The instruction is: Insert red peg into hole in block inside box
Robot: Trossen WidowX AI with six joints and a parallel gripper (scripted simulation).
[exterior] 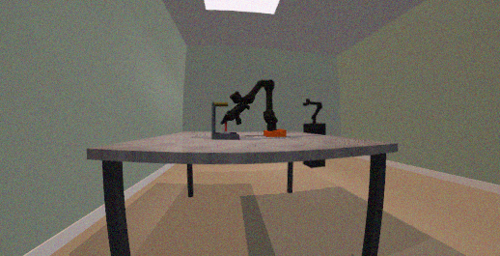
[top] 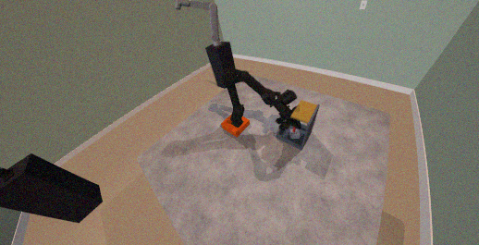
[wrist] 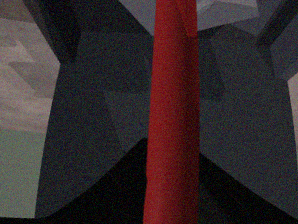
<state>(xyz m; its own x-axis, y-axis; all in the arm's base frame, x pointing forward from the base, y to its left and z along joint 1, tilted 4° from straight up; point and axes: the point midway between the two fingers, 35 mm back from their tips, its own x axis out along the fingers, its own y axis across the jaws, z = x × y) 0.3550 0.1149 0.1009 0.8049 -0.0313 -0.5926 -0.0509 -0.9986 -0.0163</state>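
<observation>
The red peg is 30 mm behind my gripper tip and 10 mm below it. Round my gripper tip: yellow roof: 130 mm above, 10 mm to the left.
</observation>
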